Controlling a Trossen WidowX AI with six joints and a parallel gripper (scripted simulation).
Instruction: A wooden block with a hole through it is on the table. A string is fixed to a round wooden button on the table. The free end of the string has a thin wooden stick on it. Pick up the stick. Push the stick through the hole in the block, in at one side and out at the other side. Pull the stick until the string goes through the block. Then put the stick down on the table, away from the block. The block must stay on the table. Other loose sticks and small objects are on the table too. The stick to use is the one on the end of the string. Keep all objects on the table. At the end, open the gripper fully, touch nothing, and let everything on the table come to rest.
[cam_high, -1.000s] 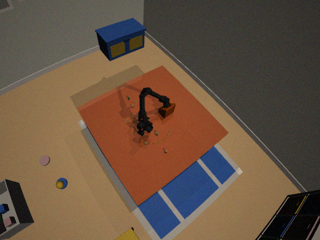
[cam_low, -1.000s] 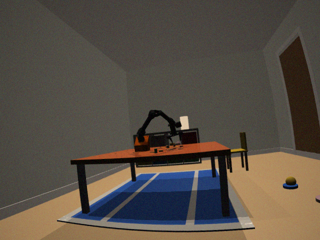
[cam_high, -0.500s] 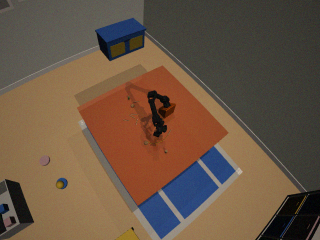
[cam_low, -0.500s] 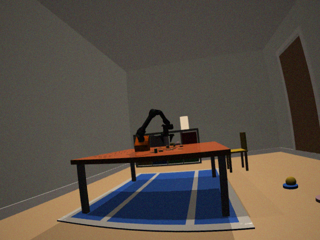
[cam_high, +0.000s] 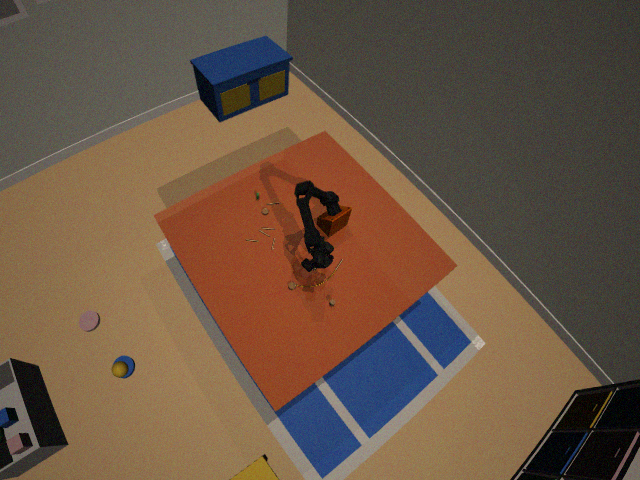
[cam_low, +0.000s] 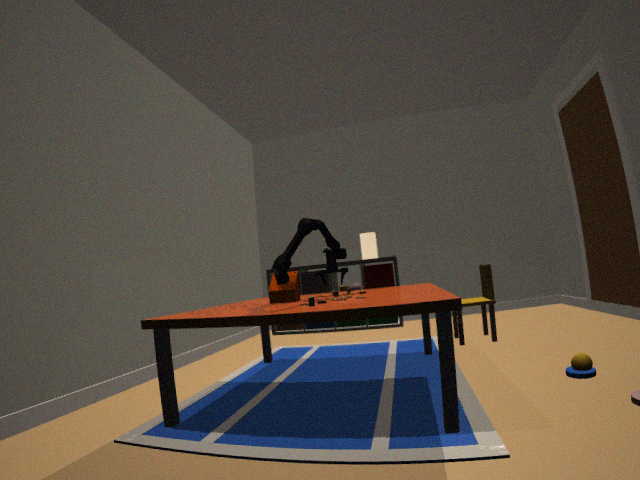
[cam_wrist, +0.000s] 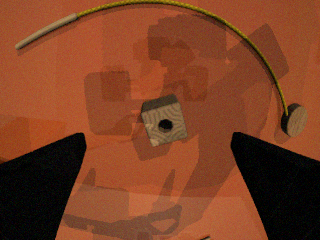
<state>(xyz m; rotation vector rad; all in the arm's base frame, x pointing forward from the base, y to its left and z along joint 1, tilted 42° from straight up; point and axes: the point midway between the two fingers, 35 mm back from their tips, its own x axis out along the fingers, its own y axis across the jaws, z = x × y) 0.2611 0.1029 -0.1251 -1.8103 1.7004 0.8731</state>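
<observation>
Now: the wooden block 10 mm ahead of my gripper tip and 50 mm below it. Also, from my gripper tip: green object (10 mm behind, 570 mm to the right, 40 mm below); then thin wooden stick (100 mm behind, 70 mm to the left, 60 mm below).
</observation>
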